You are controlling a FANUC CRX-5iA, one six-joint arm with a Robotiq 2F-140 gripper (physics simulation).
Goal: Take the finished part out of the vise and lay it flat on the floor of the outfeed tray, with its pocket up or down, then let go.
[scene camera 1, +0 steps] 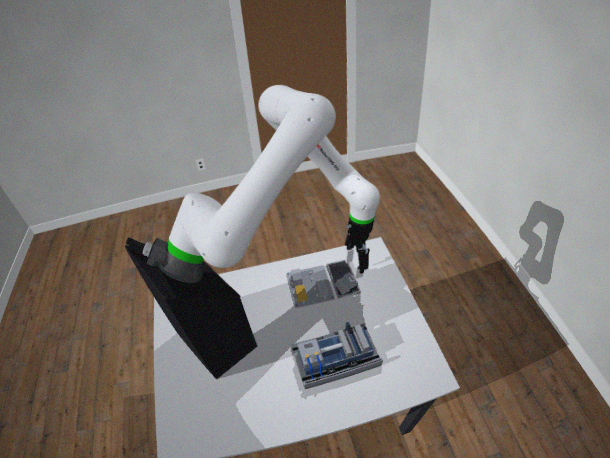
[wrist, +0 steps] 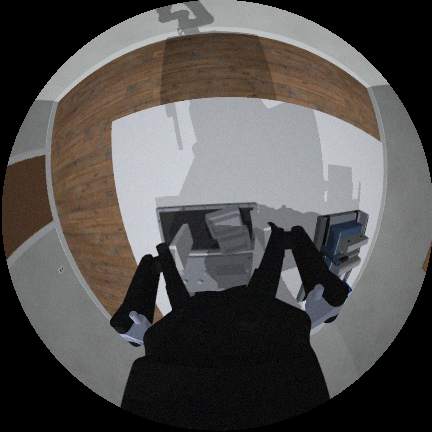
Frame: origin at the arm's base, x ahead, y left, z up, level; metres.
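Where they show: gripper, between the fingertips: (scene camera 1: 354,269) (wrist: 220,226); arm's base, origin of its link: (scene camera 1: 179,269).
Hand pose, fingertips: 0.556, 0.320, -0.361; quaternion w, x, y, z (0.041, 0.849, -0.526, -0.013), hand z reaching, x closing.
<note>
Things, the pixels of their centre, and the offset from my fingertips, as dx, dy, dz. "*": a spot on its surface instead. Level surfaces: height alone.
- Grey blocky material, a spot on its surface: (wrist: 232,238) (scene camera 1: 345,281) * -0.035, -0.034, -0.042
- vise, middle of its body: (wrist: 338,267) (scene camera 1: 336,351) -0.066, -0.368, -0.033
- grey plate section, a spot on its surface: (wrist: 242,263) * -0.106, -0.083, -0.071
- yellow block, middle of its body: (scene camera 1: 301,293) -0.220, -0.089, -0.056
- white table, height of its surface: dz -0.082
My gripper (scene camera 1: 356,266) (wrist: 220,226) is open and empty, with its fingers apart above the outfeed tray. The outfeed tray (wrist: 205,205) has a dark floor and a grey rim. Grey blocky material (scene camera 1: 348,284) (wrist: 232,238) lies in its right part in the wrist view, turned at an angle to the walls. It shows two stepped faces and looks tilted; I cannot tell whether it is one part or two, or which way a pocket faces. The vise (scene camera 1: 325,353) (wrist: 346,234), blue and grey, stands apart from the tray; no part can be made out in its jaws.
A grey plate section (scene camera 1: 320,286) (wrist: 242,261) adjoins the tray and carries a yellow block (scene camera 1: 300,293). The white table (scene camera 1: 200,400) (wrist: 145,165) holds these and the vise. Blue lines (scene camera 1: 315,367) stand at the vise's near left. The black robot pedestal (scene camera 1: 205,320) is at the left.
</note>
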